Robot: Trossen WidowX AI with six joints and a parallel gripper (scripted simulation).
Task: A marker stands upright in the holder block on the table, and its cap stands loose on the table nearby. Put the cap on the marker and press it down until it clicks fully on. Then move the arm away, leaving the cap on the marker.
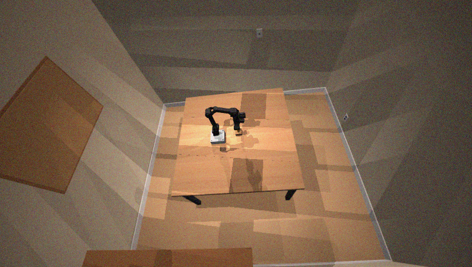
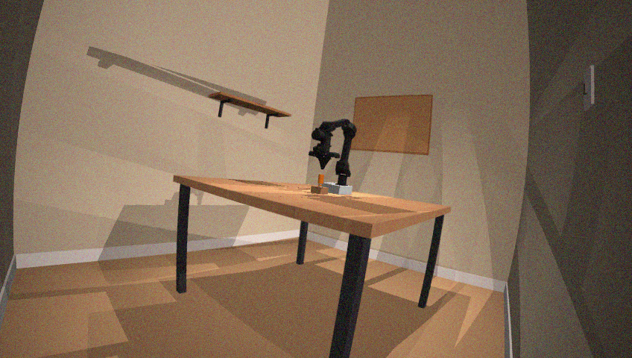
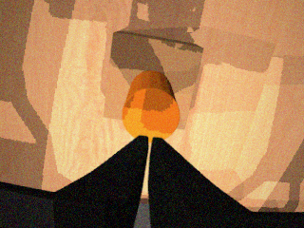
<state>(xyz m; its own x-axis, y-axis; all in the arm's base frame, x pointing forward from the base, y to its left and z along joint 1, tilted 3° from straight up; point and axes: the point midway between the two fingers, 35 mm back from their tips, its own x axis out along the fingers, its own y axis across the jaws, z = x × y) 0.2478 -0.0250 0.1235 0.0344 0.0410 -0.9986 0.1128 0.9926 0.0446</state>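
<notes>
Now: gripper tip 50 mm above the orange cap. From my gripper tip the other things lie so: holder block (120 mm below).
</notes>
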